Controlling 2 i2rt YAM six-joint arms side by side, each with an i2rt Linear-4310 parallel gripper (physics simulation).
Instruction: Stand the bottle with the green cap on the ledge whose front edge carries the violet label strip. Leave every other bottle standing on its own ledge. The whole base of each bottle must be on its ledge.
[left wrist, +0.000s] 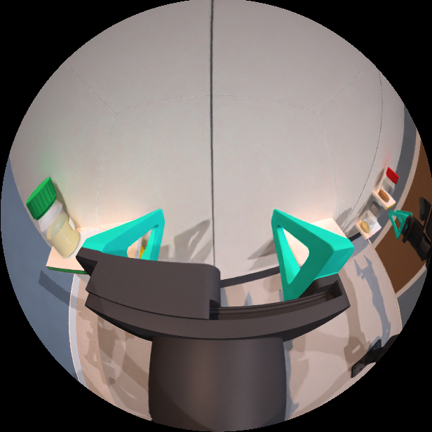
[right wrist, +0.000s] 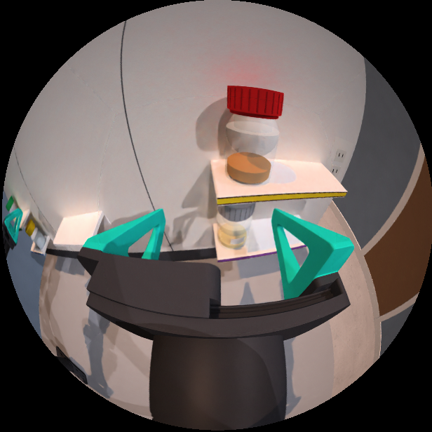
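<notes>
A red-capped bottle and a grey-capped bottle can be seen, together with a violet-strip ledge, a yellow-strip ledge, a plain pale ledge and a pale wall. The left gripper and the right gripper are in the pictures too.
</notes>
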